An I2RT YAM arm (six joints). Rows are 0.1 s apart.
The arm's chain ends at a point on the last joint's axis. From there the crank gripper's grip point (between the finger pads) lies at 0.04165 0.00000 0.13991 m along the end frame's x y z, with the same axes.
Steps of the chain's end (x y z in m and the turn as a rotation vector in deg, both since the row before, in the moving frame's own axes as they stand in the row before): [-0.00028 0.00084 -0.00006 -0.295 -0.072 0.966]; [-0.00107 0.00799 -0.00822 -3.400 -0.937 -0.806]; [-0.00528 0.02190 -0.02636 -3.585 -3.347 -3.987]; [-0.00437 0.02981 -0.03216 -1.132 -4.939 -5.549]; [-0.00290 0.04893 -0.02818 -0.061 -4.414 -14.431]
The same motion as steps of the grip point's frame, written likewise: [-0.00047 0.00226 -0.00001 -0.295 -0.072 0.966]; [-0.00331 0.01574 -0.00779 -3.400 -0.937 -0.806]; [-0.01330 0.02810 -0.02435 -3.585 -3.347 -3.987]; [-0.01661 0.02916 -0.02909 -1.132 -4.939 -5.549]; [-0.01497 0.04006 -0.02542 -0.061 -4.414 -14.431]
